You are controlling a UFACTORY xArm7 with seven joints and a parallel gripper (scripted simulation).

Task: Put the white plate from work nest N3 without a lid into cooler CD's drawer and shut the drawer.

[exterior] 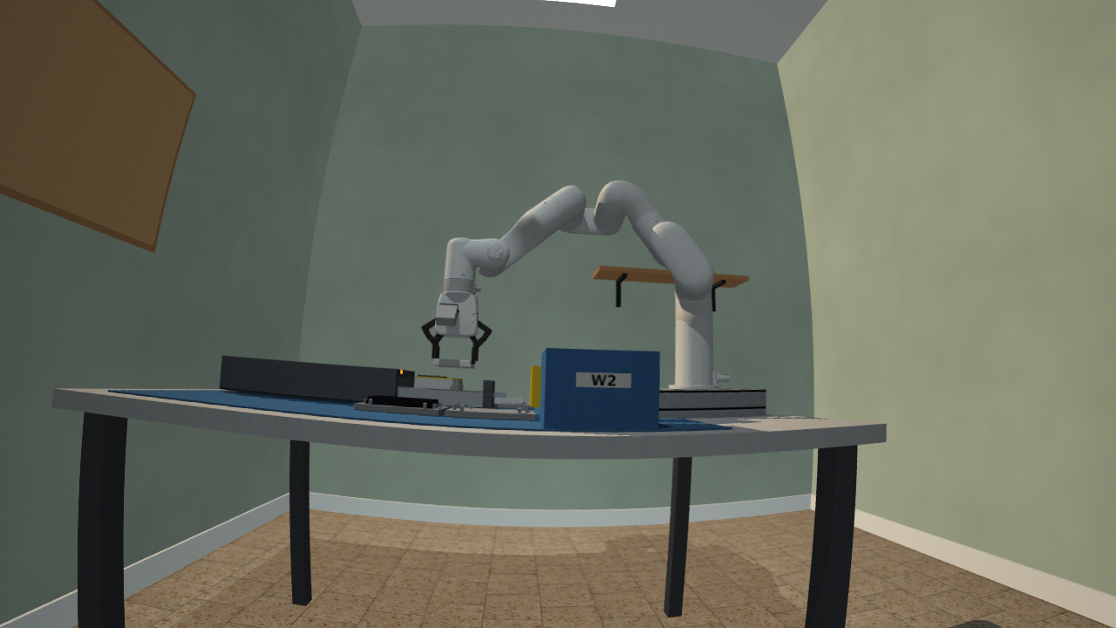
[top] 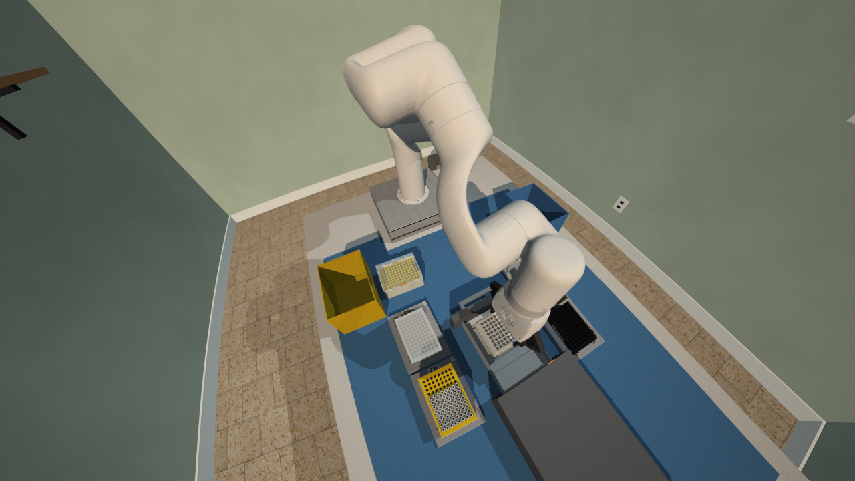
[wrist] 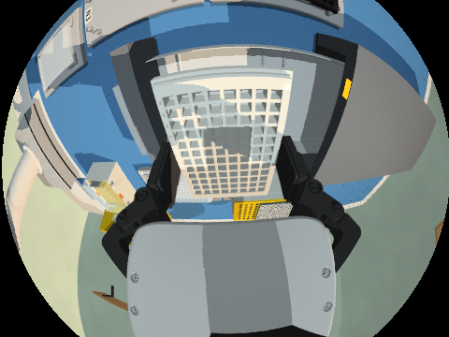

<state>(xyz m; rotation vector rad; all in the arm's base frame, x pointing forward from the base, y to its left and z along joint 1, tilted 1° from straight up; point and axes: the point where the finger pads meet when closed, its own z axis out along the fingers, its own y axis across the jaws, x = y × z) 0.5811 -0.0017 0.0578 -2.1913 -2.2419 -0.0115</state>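
Now: hand 9 cm above the cooler drawer and 4 cm short of it. Round my hand: black plate: 19 cm to the left, 10 cm below, 7 cm ahead; then cooler CD: 18 cm ahead, 9 cm below; then yellow tube rack: 20 cm to the right, 6 cm below, 6 cm ahead.
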